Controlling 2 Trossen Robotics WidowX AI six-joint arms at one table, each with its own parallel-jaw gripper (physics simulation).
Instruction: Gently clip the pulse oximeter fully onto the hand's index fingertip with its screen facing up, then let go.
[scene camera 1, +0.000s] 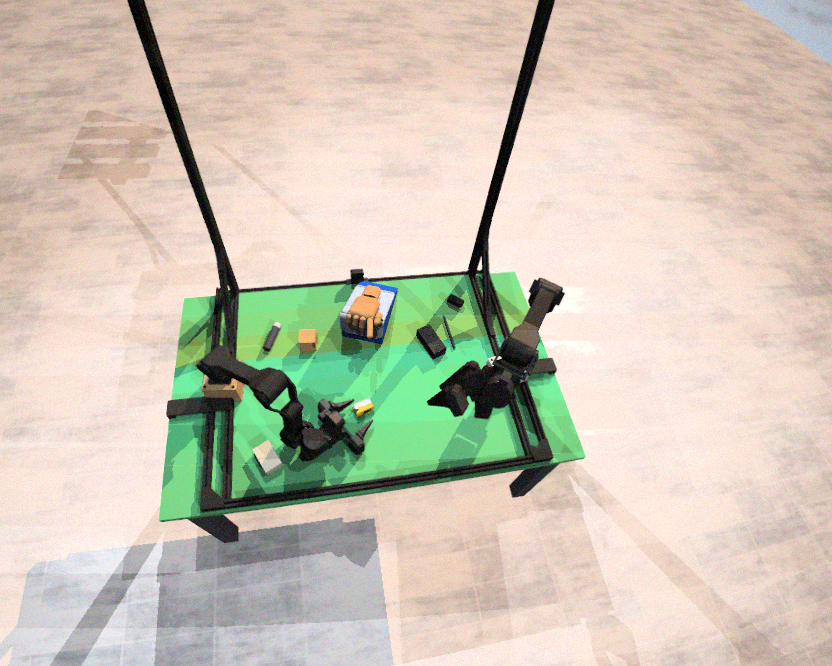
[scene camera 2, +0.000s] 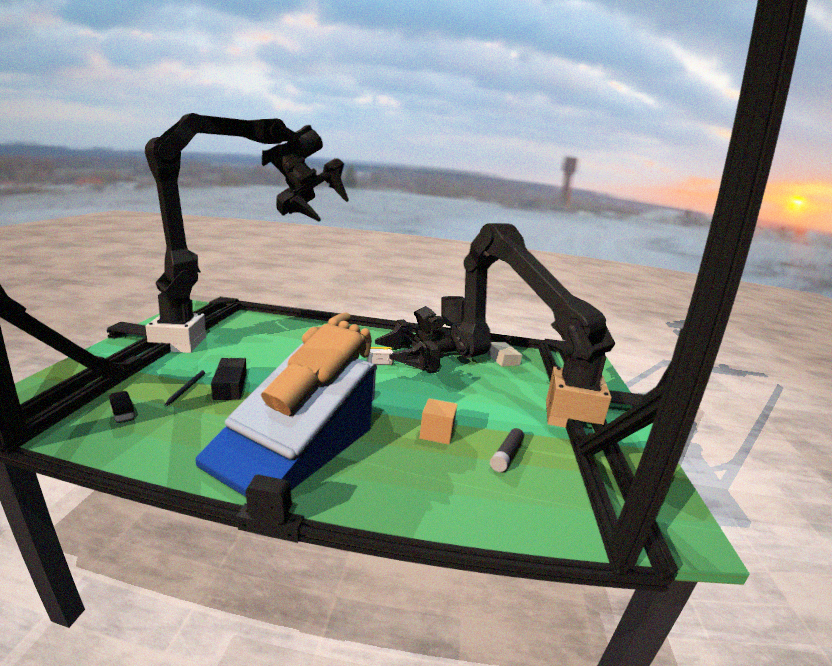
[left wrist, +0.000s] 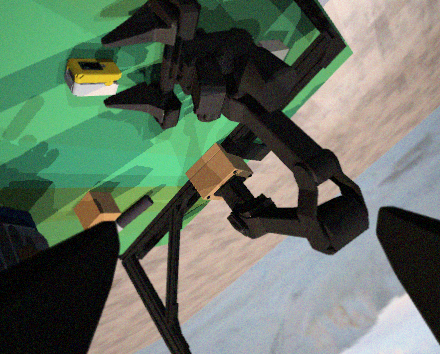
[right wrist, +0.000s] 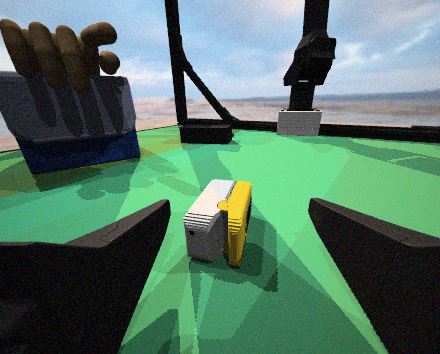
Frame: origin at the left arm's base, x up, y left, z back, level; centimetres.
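Where they show: left gripper, between the fingertips: (scene camera 1: 433, 395) (scene camera 2: 334, 210) (left wrist: 248, 227); right gripper, between the fingertips: (scene camera 1: 363, 409) (scene camera 2: 381, 348) (left wrist: 103, 76) (right wrist: 239, 205); left arm's base, origin of its link: (scene camera 2: 175, 319) (right wrist: 299, 110); right arm's base, origin of its link: (scene camera 1: 221, 374) (scene camera 2: 581, 381) (left wrist: 229, 185).
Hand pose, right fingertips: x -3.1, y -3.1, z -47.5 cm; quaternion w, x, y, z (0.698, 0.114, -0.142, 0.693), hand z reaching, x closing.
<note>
Things, the pixels of their top centre, and the offset from my right fingertips.
- white-and-yellow pulse oximeter, centre of its top: (right wrist: 224, 194) (left wrist: 99, 85) (scene camera 2: 380, 349) (scene camera 1: 363, 405) dx +0.4, dy -1.1, dz +0.4 cm
- orange cube, centre of its top: (scene camera 2: 440, 407) (left wrist: 103, 221) (scene camera 1: 307, 336) dx +2.2, dy -29.3, dz -8.9 cm
- dark cylinder, centre of its top: (scene camera 2: 509, 441) (left wrist: 135, 218) (scene camera 1: 271, 334) dx -0.1, dy -35.3, dz -19.5 cm
- black box, centre of its top: (scene camera 2: 229, 369) (right wrist: 206, 125) (scene camera 1: 431, 338) dx +0.7, dy -16.2, dz +29.2 cm
- pen, centre of its top: (scene camera 2: 184, 385) (scene camera 1: 448, 330) dx -1.9, dy -18.9, dz +37.2 cm
- pale block, centre of its top: (scene camera 2: 504, 347) (scene camera 1: 267, 455) dx +0.2, dy +4.3, dz -29.7 cm
The white-and-yellow pulse oximeter (scene camera 1: 363, 406) (scene camera 2: 380, 356) (left wrist: 93, 76) (right wrist: 218, 222) stands on its side on the green table, its dark screen facing sideways. My right gripper (scene camera 1: 360, 412) (scene camera 2: 385, 347) (left wrist: 103, 76) (right wrist: 239, 205) is open, low over the table, with the oximeter at its fingertips, between the two fingers in the right wrist view. My left gripper (scene camera 1: 454, 409) (scene camera 2: 333, 209) is open and empty, high above the table. The tan hand (scene camera 1: 364, 309) (scene camera 2: 333, 350) (right wrist: 55, 50) rests palm-down on a sloped pad, its fingers bare.
A blue wedge (scene camera 2: 333, 444) (right wrist: 85, 156) bears the hand. An orange cube (scene camera 1: 307, 340) (scene camera 2: 437, 420) and a dark cylinder (scene camera 1: 271, 337) (scene camera 2: 507, 450) lie beside it. A black box (scene camera 1: 430, 340) (scene camera 2: 228, 378), a pen (scene camera 2: 184, 388) and a pale block (scene camera 1: 267, 457) also lie on the table.
</note>
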